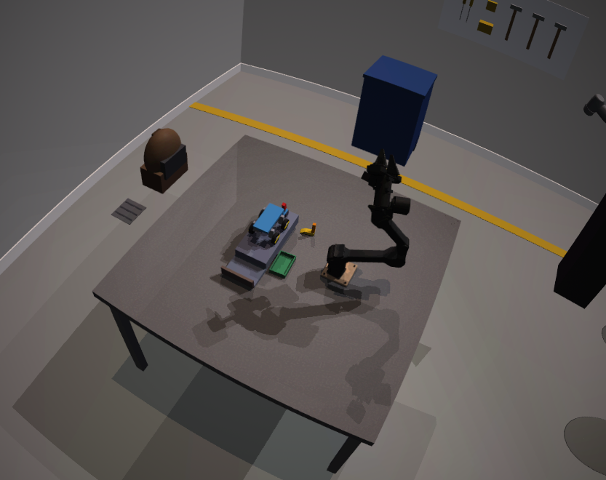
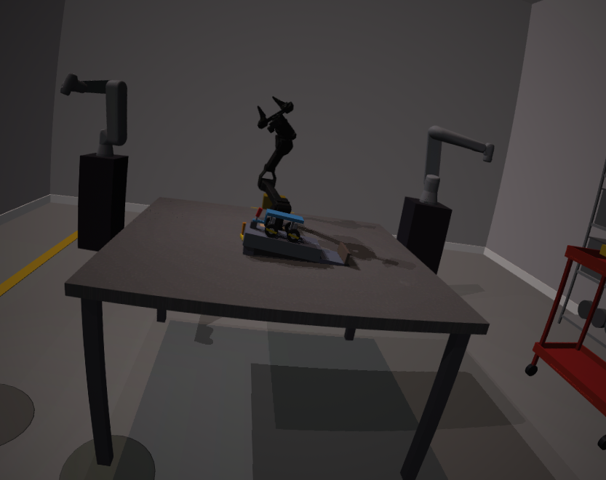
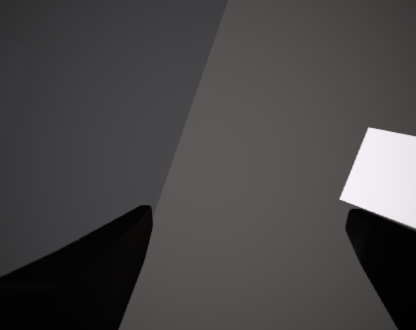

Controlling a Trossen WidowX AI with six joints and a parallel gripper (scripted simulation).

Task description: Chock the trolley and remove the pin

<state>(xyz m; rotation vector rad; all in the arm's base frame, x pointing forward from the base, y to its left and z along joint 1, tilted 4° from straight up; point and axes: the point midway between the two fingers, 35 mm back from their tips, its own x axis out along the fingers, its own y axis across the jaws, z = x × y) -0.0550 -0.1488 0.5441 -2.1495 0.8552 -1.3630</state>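
The yellow chock lies 57 cm below my gripper tip, 26 cm ahead of it and 1 cm to the left of it. The rest, counted from my gripper tip: grey ramp 54 cm below, 37 cm ahead, 16 cm to the left; red-headed stop pin 46 cm below, 36 cm ahead, 6 cm to the left; blue trolley 48 cm below, 37 cm ahead, 16 cm to the left.
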